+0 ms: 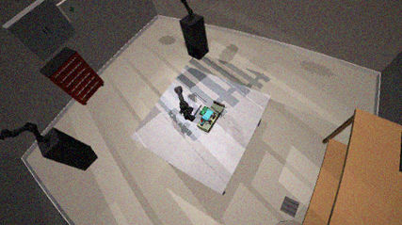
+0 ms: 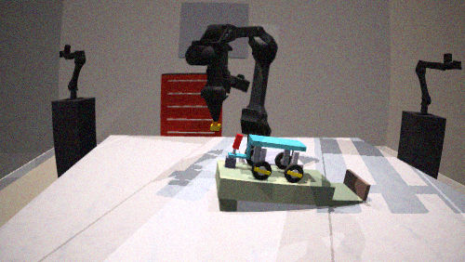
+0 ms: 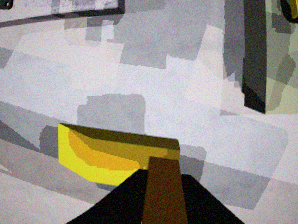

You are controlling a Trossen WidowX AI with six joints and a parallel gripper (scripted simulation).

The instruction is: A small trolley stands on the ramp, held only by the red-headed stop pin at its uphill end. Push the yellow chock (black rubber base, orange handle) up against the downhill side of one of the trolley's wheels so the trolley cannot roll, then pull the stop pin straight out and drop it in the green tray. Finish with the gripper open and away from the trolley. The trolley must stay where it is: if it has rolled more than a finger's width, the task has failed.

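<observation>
Now: the red-headed stop pin 13 cm ahead of my gripper tip, 7 cm to the left of it and 5 cm below it. Also, from my gripper tip: pale green ramp 13 cm ahead, 17 cm to the left, 13 cm below; then yellow chock 2 cm behind, 1 cm below; then trolley 13 cm ahead, 16 cm to the left, 6 cm below.
</observation>
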